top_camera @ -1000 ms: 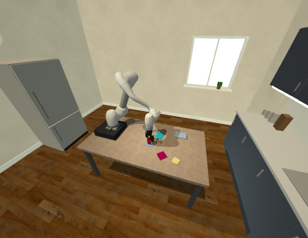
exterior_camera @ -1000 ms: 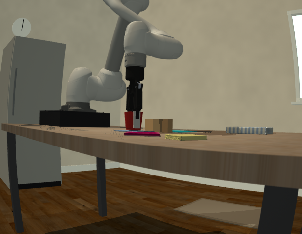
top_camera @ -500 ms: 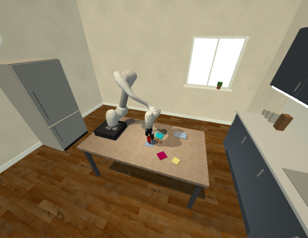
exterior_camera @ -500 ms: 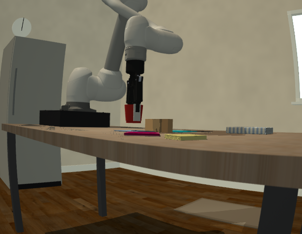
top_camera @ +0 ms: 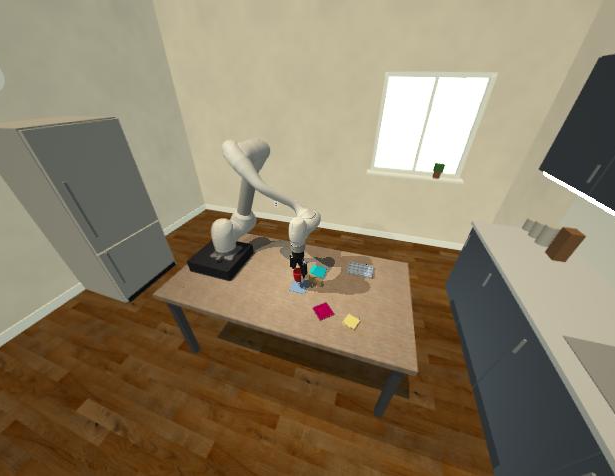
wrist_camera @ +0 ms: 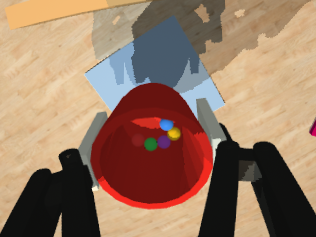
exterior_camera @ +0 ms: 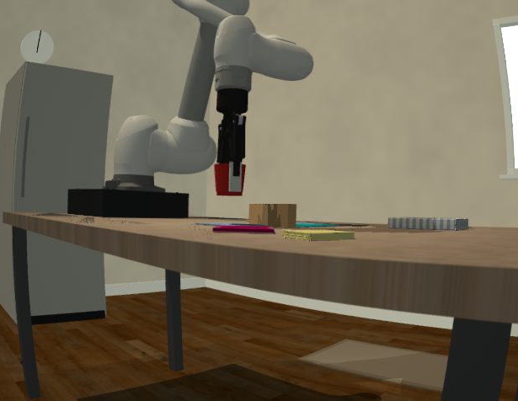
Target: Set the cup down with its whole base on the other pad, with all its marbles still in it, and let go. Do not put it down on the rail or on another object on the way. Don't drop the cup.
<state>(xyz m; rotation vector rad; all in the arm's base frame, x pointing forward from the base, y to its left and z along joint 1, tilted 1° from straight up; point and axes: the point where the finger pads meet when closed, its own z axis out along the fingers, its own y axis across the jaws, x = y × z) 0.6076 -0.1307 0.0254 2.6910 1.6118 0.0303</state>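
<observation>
My hand is 10 cm short of the teal pad, 18 cm to the right of it and 11 cm above it. Round my hand: light blue pad (11 cm below); then wooden rail (5 cm ahead, 9 cm to the left, 9 cm below); then red cup (2 cm below).
</observation>
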